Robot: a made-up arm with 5 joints. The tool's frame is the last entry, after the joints.
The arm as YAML. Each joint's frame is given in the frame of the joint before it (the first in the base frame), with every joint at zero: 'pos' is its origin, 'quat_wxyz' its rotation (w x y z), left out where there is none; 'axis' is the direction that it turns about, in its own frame. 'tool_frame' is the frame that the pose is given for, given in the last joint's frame.
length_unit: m
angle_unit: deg
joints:
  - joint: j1
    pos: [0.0, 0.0, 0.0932]
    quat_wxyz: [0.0, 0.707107, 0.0, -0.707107]
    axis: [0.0, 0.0, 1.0]
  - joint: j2
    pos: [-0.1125, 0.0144, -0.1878]
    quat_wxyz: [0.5, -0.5, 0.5, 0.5]
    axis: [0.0, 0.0, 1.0]
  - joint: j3
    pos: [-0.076, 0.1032, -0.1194]
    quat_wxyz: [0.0, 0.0, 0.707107, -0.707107]
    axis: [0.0, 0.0, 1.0]
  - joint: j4
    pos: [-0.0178, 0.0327, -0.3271]
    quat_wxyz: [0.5, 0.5, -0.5, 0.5]
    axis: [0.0, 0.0, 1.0]
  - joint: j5
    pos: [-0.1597, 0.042, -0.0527]
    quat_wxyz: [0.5, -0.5, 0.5, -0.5]
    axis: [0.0, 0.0, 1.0]
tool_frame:
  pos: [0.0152, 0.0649, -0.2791]
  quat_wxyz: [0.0, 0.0, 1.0, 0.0]
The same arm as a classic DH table. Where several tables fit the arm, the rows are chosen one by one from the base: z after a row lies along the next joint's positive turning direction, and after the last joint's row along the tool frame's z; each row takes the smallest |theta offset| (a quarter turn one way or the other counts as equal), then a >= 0, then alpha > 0; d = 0 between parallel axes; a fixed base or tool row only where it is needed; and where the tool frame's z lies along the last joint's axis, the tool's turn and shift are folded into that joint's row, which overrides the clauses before.
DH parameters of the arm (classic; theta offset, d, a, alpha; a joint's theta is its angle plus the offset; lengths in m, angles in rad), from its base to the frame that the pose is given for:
base (fixed): -1.5708 0.0932 0 1.5708
j1: 1.5708 -0.1878 0.1125 1.5708
j2: 1.5708 -0.105 0.076 -1.5708
j3: 0 -0.4303 -0.0178 1.5708
j4: 0 -0.0854 -0.042 -1.5708
j5: 1.3407 0 0.0667 3.1416
tool (fixed): -1.8009 0.4388 0 0

